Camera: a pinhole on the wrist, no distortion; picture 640 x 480 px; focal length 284.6 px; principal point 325.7 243.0 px. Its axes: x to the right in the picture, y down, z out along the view. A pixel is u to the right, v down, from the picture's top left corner.
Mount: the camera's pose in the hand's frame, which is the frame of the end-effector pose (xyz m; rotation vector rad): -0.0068 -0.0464 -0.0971 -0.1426 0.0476 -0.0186
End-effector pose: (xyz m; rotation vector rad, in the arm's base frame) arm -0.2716 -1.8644 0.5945 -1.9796 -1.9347 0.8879
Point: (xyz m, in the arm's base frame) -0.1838 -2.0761 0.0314
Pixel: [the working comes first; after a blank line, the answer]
In the camera's frame: -0.0936 0.3716 0.5983

281 420
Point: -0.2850 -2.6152 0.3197
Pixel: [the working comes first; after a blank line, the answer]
In the camera's frame: -0.6749 0.1790 0.5036

outside the picture
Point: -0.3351 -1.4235 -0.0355
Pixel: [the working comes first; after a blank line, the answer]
In the camera's frame: 0.5655 0.2344 0.5889

599 356
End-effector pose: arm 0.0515 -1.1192 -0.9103 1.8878 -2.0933 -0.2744
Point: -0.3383 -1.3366 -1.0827
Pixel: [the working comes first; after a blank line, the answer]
In the camera's frame: 0.2121 0.2679 0.4619

456 408
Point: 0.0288 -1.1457 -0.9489
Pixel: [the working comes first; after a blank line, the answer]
In the camera's frame: 0.0234 0.0309 0.1500

370 302
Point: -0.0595 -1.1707 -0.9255
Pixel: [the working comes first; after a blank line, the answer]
In the camera's frame: 0.0556 0.1165 0.1747

416 433
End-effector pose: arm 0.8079 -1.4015 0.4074 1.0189 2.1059 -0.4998
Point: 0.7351 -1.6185 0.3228
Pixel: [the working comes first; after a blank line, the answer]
In the camera's frame: -0.0176 -0.1759 0.2290

304 24
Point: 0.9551 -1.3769 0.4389
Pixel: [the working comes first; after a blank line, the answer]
In the camera's frame: -0.0756 0.1561 0.1474

outside the picture
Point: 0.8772 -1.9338 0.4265
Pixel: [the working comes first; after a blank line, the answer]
In the camera's frame: -0.3214 -0.2890 0.3878

90 31
